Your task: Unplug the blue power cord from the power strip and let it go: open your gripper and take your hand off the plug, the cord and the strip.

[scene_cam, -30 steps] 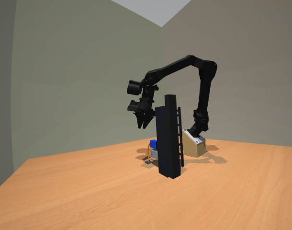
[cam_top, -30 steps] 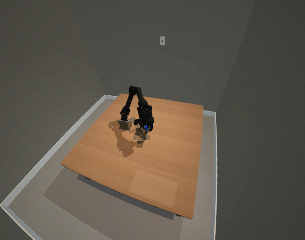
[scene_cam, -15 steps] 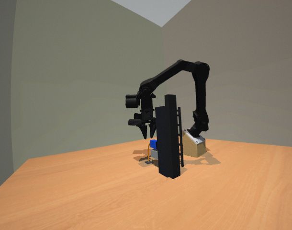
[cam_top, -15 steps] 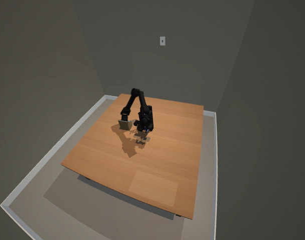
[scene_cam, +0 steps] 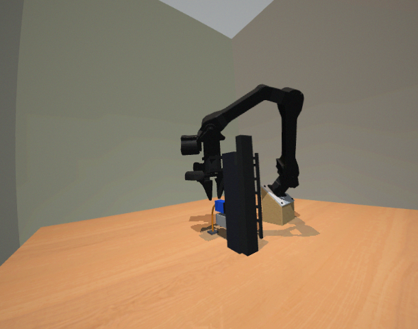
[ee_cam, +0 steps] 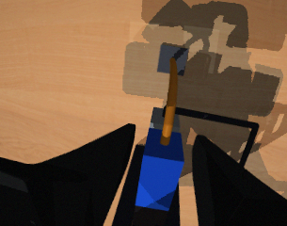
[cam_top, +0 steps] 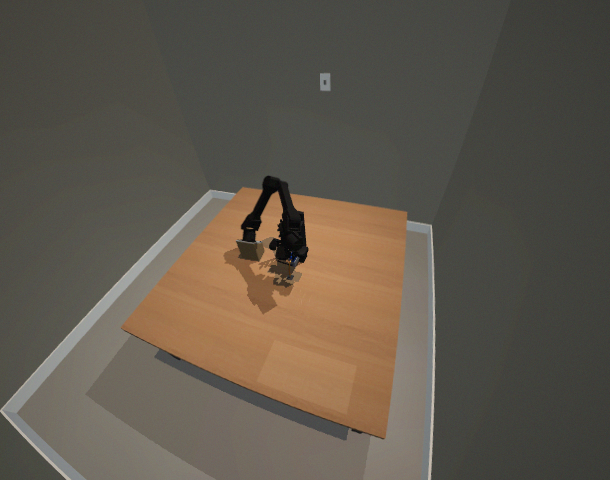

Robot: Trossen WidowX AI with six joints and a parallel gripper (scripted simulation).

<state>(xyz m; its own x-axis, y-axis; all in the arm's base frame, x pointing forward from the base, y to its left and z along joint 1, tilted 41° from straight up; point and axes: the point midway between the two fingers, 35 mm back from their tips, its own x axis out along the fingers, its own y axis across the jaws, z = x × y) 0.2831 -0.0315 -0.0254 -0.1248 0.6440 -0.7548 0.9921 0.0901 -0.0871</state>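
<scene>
The blue plug is 6 cm to the left of my gripper tip, 1 cm below it and 1 cm behind it.
</scene>
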